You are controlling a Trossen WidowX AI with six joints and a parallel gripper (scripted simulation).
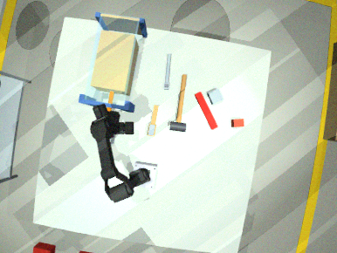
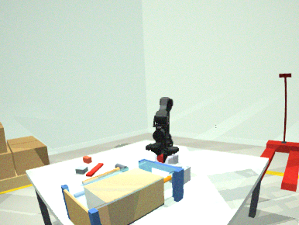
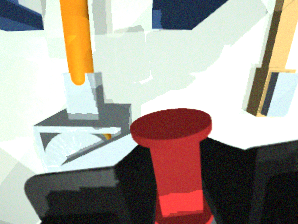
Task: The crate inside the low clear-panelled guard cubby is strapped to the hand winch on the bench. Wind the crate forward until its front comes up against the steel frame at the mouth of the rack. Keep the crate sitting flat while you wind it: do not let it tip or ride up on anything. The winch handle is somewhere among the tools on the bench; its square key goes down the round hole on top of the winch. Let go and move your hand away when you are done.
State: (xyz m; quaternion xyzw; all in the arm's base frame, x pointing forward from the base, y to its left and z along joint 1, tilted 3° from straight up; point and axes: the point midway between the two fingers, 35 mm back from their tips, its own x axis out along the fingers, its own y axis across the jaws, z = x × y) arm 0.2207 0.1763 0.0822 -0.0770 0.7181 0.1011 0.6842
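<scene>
Now: gripper tip 30 mm to the right of the winch handle, 20 mm past it and 10 mm above it. From my gripper tip the other things lie so: winch 80 mm below, 70 mm to the left, 70 mm behind; red grip 20 mm above; blue frame 100 mm to the left, 100 mm ahead, 10 mm below.
</scene>
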